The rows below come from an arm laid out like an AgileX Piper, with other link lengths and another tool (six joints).
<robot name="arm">
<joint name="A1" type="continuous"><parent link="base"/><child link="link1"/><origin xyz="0 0 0.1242"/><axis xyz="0 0 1"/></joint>
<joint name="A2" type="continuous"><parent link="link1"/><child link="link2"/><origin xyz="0 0 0"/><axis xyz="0 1 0"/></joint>
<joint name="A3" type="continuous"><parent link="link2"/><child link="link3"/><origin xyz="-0.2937 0 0.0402"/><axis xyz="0 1 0"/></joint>
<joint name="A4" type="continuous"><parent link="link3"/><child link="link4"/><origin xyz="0.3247 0 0.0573"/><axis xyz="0.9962 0 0.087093"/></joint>
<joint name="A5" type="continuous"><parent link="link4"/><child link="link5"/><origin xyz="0 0 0"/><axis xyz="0 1 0"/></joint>
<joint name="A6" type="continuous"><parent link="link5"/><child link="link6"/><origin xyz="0.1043 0 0.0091"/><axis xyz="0.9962 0 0.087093"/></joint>
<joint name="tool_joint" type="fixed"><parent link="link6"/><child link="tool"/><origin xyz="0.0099 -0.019 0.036" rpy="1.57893 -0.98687 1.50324"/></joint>
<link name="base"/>
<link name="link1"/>
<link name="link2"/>
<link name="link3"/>
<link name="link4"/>
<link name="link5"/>
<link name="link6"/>
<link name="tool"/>
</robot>
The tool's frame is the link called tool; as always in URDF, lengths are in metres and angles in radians. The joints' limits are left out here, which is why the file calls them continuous.
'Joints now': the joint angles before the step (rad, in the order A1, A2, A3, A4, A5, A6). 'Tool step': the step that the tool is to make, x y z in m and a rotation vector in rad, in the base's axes. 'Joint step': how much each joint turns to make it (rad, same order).
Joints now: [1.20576 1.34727 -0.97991 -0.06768 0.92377 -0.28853]
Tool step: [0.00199 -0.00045 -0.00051 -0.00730 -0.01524 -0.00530]
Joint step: [0.00000 0.00214 0.00000 -0.02211 0.00001 0.01228]
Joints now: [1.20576 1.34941 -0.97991 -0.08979 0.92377 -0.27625]
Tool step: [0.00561 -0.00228 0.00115 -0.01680 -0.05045 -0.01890]
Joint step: [0.00152 0.00000 0.00001 -0.07129 0.00204 0.04311]
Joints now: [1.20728 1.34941 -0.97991 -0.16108 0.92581 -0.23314]
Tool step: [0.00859 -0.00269 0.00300 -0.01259 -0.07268 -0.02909]
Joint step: [0.00000 0.00000 0.00001 -0.09921 -0.00371 0.06264]
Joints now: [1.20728 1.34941 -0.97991 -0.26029 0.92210 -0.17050]
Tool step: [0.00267 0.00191 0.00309 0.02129 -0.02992 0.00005]
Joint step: [0.00001 0.00002 0.00000 -0.03032 -0.02787 0.01743]
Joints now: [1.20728 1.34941 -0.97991 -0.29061 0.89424 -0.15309]
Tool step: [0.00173 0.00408 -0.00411 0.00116 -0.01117 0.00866]
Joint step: [0.00000 0.01617 0.00000 -0.01293 -0.02188 0.00133]
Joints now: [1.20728 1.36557 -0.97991 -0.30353 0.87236 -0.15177]
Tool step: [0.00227 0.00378 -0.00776 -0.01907 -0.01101 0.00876]
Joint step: [-0.00001 0.02360 -0.00001 -0.01893 -0.01018 -0.00001]
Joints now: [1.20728 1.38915 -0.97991 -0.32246 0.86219 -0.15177]
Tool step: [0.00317 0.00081 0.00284 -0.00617 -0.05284 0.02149]
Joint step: [0.00001 0.00007 0.00001 -0.05633 -0.01369 0.00092]
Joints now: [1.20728 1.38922 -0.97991 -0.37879 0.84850 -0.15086]
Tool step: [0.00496 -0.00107 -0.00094 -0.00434 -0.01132 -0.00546]
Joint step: [-0.01148 0.00451 -0.00001 -0.01341 -0.00489 0.00000]
